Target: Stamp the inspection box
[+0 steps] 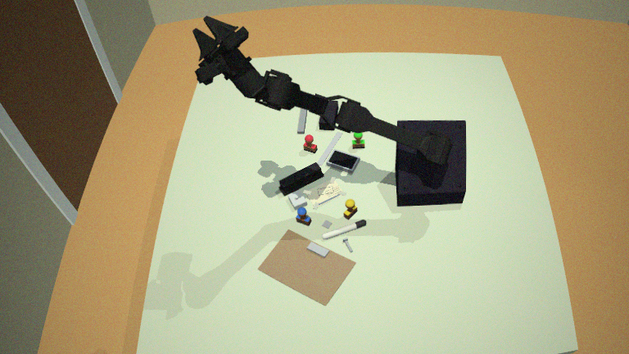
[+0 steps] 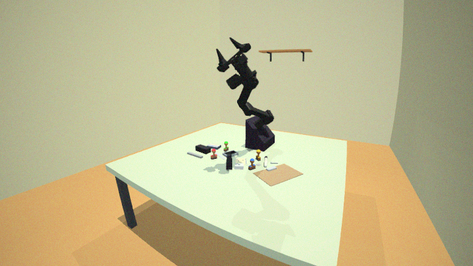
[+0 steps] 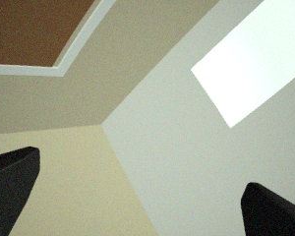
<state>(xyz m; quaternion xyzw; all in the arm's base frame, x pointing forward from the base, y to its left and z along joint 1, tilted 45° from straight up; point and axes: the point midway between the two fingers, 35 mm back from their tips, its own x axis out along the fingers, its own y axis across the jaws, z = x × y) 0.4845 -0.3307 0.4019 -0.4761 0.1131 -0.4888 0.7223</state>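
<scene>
My gripper tip is 650 mm above the green stamp, 340 mm past it and 190 mm to the left of it. Also, from my gripper tip: red stamp (650 mm below, 190 mm to the right, 180 mm behind); cream card (670 mm below, 220 mm behind, 10 mm to the right); blue stamp (650 mm below, 160 mm behind, 80 mm to the left).
</scene>
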